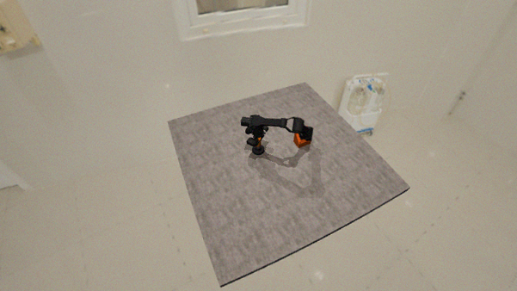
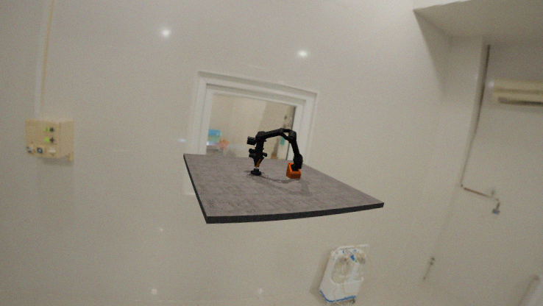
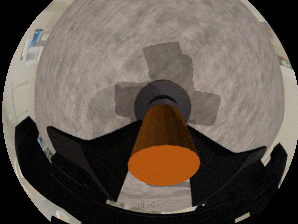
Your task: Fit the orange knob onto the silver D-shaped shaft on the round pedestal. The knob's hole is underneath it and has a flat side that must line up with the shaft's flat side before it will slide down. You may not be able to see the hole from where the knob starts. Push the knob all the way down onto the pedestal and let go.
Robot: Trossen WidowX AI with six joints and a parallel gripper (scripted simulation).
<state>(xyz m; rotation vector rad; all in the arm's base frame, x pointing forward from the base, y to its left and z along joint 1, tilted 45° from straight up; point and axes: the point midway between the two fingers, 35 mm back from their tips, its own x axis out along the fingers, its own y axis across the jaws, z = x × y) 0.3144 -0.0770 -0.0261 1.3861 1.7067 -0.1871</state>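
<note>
Now: the orange knob 30 mm above my gripper tip. Round my gripper tip: round pedestal (40 mm below).
</note>
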